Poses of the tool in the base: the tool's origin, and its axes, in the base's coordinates. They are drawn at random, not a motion.
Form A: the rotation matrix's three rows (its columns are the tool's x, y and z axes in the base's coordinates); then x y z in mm. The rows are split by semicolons.
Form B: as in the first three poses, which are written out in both.
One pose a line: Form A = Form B
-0.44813, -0.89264, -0.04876; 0.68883, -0.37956, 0.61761; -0.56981, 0.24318, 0.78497; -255.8, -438.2, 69.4 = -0.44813, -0.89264, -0.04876, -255.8; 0.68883, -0.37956, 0.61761, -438.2; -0.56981, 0.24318, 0.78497, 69.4; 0, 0, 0, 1
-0.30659, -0.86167, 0.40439; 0.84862, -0.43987, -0.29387; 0.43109, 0.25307, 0.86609; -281.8, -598.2, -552.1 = -0.30659, -0.86167, 0.40439, -281.8; 0.84862, -0.43987, -0.29387, -598.2; 0.43109, 0.25307, 0.86609, -552.1; 0, 0, 0, 1
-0.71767, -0.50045, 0.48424; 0.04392, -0.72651, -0.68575; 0.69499, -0.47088, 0.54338; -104.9, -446.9, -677.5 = -0.71767, -0.50045, 0.48424, -104.9; 0.04392, -0.72651, -0.68575, -446.9; 0.69499, -0.47088, 0.54338, -677.5; 0, 0, 0, 1
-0.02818, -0.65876, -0.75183; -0.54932, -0.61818, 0.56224; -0.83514, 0.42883, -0.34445; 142.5, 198.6, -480.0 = -0.02818, -0.65876, -0.75183, 142.5; -0.54932, -0.61818, 0.56224, 198.6; -0.83514, 0.42883, -0.34445, -480.0; 0, 0, 0, 1
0.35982, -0.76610, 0.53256; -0.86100, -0.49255, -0.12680; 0.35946, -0.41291, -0.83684; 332.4, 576.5, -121.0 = 0.35982, -0.76610, 0.53256, 332.4; -0.86100, -0.49255, -0.12680, 576.5; 0.35946, -0.41291, -0.83684, -121.0; 0, 0, 0, 1
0.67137, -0.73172, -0.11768; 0.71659, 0.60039, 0.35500; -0.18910, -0.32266, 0.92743; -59.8, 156.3, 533.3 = 0.67137, -0.73172, -0.11768, -59.8; 0.71659, 0.60039, 0.35500, 156.3; -0.18910, -0.32266, 0.92743, 533.3; 0, 0, 0, 1
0.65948, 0.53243, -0.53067; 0.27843, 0.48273, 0.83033; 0.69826, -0.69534, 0.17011; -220.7, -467.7, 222.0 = 0.65948, 0.53243, -0.53067, -220.7; 0.27843, 0.48273, 0.83033, -467.7; 0.69826, -0.69534, 0.17011, 222.0; 0, 0, 0, 1
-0.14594, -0.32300, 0.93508; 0.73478, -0.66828, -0.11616; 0.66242, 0.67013, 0.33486; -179.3, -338.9, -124.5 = -0.14594, -0.32300, 0.93508, -179.3; 0.73478, -0.66828, -0.11616, -338.9; 0.66242, 0.67013, 0.33486, -124.5; 0, 0, 0, 1
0.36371, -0.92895, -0.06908; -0.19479, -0.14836, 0.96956; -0.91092, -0.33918, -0.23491; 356.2, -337.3, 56.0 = 0.36371, -0.92895, -0.06908, 356.2; -0.19479, -0.14836, 0.96956, -337.3; -0.91092, -0.33918, -0.23491, 56.0; 0, 0, 0, 1
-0.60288, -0.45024, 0.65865; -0.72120, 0.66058, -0.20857; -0.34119, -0.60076, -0.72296; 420.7, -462.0, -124.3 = -0.60288, -0.45024, 0.65865, 420.7; -0.72120, 0.66058, -0.20857, -462.0; -0.34119, -0.60076, -0.72296, -124.3; 0, 0, 0, 1
